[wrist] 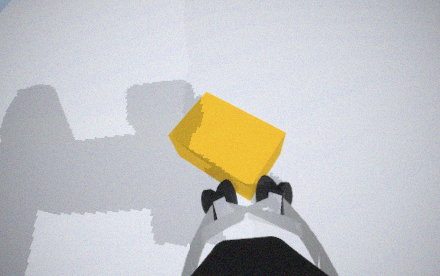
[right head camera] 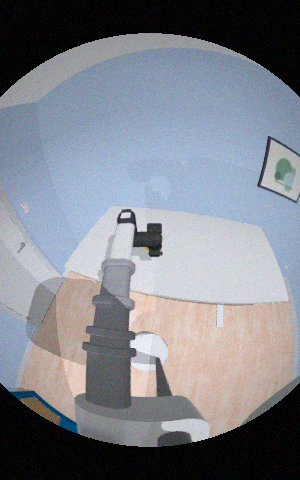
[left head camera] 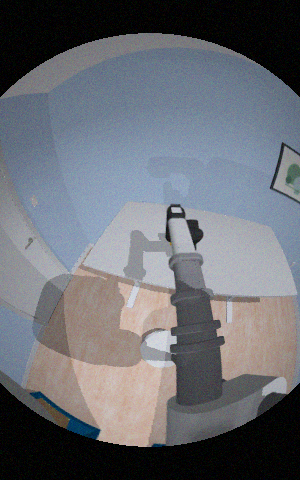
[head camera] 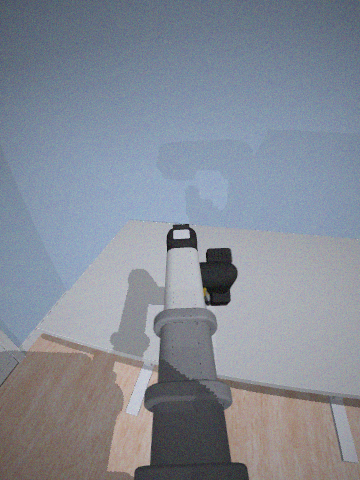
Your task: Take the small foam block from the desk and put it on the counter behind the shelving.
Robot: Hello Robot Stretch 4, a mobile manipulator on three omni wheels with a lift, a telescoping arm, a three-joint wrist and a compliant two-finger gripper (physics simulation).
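Pixels of known places: gripper, between the fingertips: (wrist: 247,192); robot's base, origin of its link: (right head camera: 147,350) (left head camera: 160,347).
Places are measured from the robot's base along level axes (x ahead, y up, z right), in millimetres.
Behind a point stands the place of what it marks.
The small foam block (wrist: 240,137) {x 627, y 968, z 98 mm} is a yellow box on the white desk top (head camera: 290,310) {x 527, y 923, z 355 mm} (left head camera: 250,255) {x 511, y 923, z 611 mm} (right head camera: 225,260) {x 503, y 923, z 539 mm} (wrist: 370,150) {x 617, y 923, z 236 mm}. It lies turned at an angle in the wrist view, with its near corner between the fingertips. Slivers of the block (head camera: 205,292) (right head camera: 147,248) {x 623, y 936, z 53 mm} also show beside the wrist in the head and right head views. My gripper (wrist: 247,192) {x 589, y 925, z 99 mm} is low over the desk, its fingers drawn close together on that corner; most of the block sticks out ahead of them. The counter and the shelving do not show.
The desk stands against a blue wall. A white door (left head camera: 22,250) {x 605, y 880, z -1366 mm} is at the left, and a framed picture (right head camera: 284,170) {x 841, y 1527, z 1183 mm} hangs at the right. A white round object (right head camera: 150,351) {x 3, y 187, z 40 mm} is on the wooden floor under the arm. A blue-edged mat (left head camera: 75,422) lies at lower left.
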